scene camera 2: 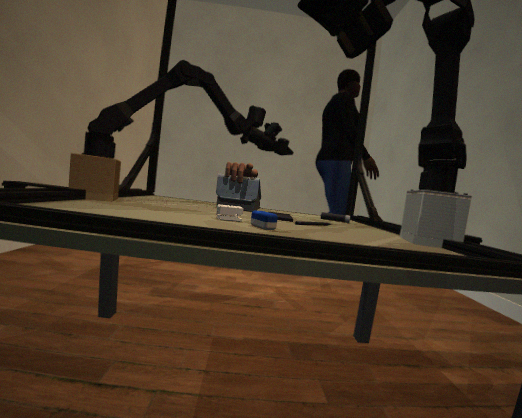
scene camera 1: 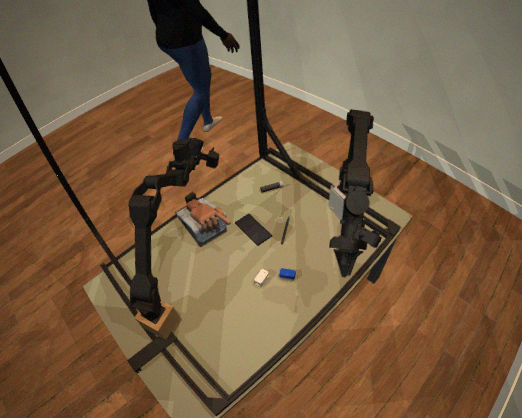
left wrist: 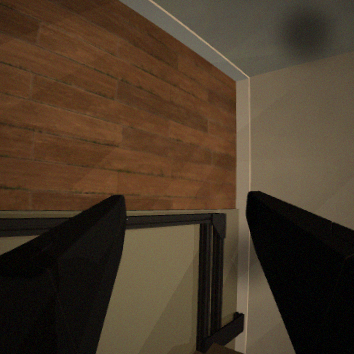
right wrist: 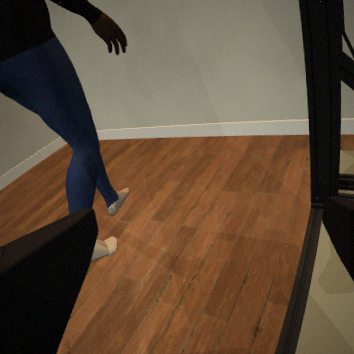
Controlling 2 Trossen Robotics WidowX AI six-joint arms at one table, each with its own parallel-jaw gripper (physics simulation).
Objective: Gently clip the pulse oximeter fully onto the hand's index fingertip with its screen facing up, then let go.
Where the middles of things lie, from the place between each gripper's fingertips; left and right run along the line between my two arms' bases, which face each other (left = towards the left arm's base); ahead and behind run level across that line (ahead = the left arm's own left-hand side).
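The grey pad (scene camera 2: 247, 191) is 18 cm below my right hand, 15 cm to the right of it and 16 cm ahead of it. Going by its middle, the grey pad is nearer to my right hand than to my left hand.
My left hand is 22 cm above the grey pad, 63 cm past it and 14 cm to the left of it.
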